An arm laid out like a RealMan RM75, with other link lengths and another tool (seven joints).
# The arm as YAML. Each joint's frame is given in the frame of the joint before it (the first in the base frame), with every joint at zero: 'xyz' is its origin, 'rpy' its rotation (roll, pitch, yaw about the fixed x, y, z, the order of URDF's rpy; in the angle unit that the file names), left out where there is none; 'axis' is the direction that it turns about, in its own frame. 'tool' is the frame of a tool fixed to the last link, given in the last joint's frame.
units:
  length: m
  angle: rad
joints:
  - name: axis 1
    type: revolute
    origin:
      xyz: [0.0, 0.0, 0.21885]
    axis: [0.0, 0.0, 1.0]
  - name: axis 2
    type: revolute
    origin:
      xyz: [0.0, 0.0, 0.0]
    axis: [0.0, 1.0, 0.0]
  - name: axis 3
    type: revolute
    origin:
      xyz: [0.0, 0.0, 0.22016]
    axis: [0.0, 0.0, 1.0]
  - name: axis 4
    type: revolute
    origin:
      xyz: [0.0, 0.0, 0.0]
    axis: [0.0, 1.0, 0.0]
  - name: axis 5
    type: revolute
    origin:
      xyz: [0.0, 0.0, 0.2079]
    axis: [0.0, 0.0, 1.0]
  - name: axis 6
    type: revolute
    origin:
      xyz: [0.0, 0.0, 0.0]
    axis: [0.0, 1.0, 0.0]
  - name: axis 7
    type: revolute
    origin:
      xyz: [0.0, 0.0, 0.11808]
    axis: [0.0, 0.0, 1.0]
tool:
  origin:
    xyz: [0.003, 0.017, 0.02]
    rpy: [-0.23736, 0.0, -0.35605]
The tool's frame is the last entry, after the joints.
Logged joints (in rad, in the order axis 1, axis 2, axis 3, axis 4, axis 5, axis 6, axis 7), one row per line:
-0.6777, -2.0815, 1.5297, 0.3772, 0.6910, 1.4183, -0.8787
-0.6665, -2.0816, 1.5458, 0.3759, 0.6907, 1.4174, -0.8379
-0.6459, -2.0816, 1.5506, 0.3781, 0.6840, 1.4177, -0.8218
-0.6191, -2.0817, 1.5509, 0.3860, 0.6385, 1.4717, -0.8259
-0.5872, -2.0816, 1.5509, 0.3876, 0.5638, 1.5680, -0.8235
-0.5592, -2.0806, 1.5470, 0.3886, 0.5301, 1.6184, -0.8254
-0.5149, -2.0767, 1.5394, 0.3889, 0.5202, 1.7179, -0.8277
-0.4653, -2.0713, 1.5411, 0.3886, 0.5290, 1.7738, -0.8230
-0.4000, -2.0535, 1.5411, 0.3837, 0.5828, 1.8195, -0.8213
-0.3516, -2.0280, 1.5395, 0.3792, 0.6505, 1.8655, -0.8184
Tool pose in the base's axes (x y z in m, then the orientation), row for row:
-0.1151, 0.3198, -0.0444, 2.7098, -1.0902, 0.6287
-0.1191, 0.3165, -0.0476, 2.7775, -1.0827, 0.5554
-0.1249, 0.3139, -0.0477, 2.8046, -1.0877, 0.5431
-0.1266, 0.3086, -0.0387, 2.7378, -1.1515, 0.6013
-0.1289, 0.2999, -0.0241, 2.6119, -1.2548, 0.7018
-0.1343, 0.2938, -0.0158, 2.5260, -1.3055, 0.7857
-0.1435, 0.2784, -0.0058, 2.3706, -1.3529, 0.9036
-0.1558, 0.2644, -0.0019, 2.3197, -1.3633, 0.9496
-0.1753, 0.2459, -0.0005, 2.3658, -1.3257, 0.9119
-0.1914, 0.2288, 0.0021, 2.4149, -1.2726, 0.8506
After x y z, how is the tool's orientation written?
As angles about the fixed x, y, z axes (roll, pitch, yaw), in radians.
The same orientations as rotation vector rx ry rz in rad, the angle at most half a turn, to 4 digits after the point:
2.5745, 0.4742, 1.6724
2.6097, 0.4412, 1.6539
2.6239, 0.4478, 1.6632
2.5630, 0.4362, 1.7541
2.4643, 0.3894, 1.8952
2.4174, 0.3763, 1.9684
2.3494, 0.3236, 2.0281
2.3330, 0.3168, 2.0441
2.3549, 0.3491, 1.9978
2.3781, 0.3629, 1.9220

